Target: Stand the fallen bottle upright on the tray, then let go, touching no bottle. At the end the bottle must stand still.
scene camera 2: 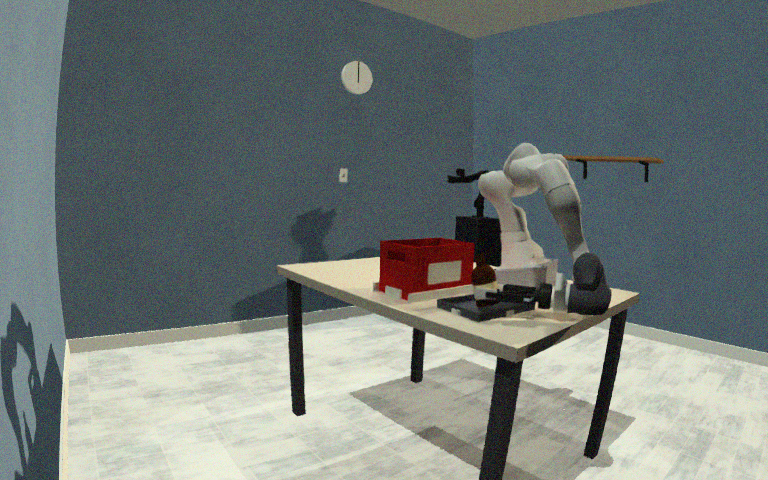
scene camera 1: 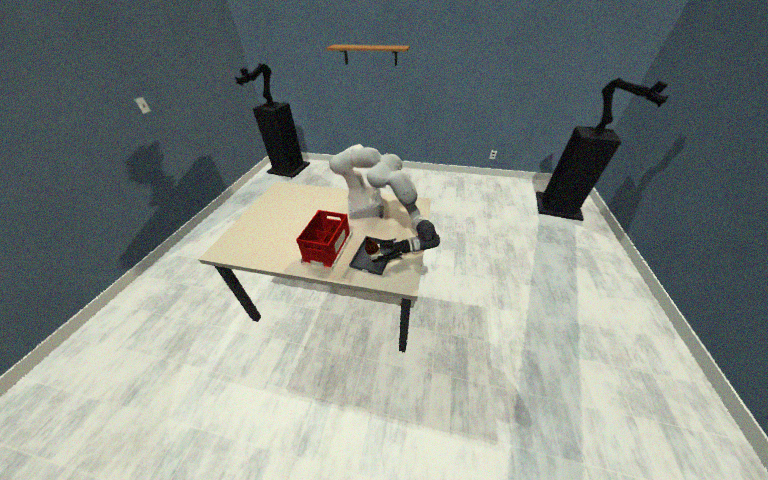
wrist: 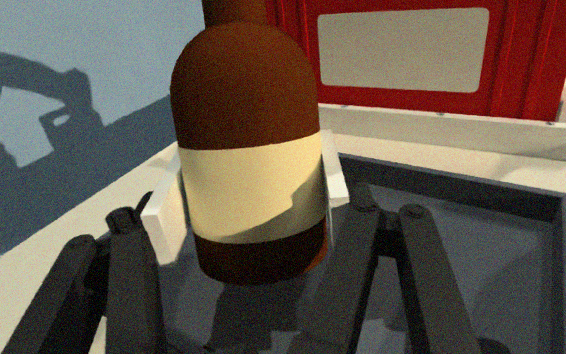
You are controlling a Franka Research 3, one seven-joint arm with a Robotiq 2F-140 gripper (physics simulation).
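Note:
A brown bottle with a cream label (scene camera 1: 371,247) (scene camera 2: 484,276) (wrist: 250,185) stands about upright over the black tray (scene camera 1: 360,264) (scene camera 2: 459,310) (wrist: 520,200). My gripper (wrist: 257,159) is shut on the bottle, with one white fingertip pad on each side of its label. In the first scene view the gripper reaches in nearly level from the right. Whether the bottle's base touches the tray floor I cannot tell. The bottle's neck runs out of the top of the wrist view.
A red crate (scene camera 1: 322,237) (scene camera 2: 425,266) (wrist: 525,60) stands on the table (scene camera 1: 271,226) (scene camera 2: 339,277) close beside the tray, with a low pale rail (wrist: 450,131) between them. Two black pedestals (scene camera 1: 277,135) (scene camera 1: 580,169) with dark arms stand behind the table. A wooden shelf (scene camera 1: 368,48) (scene camera 2: 614,159) hangs on the wall.

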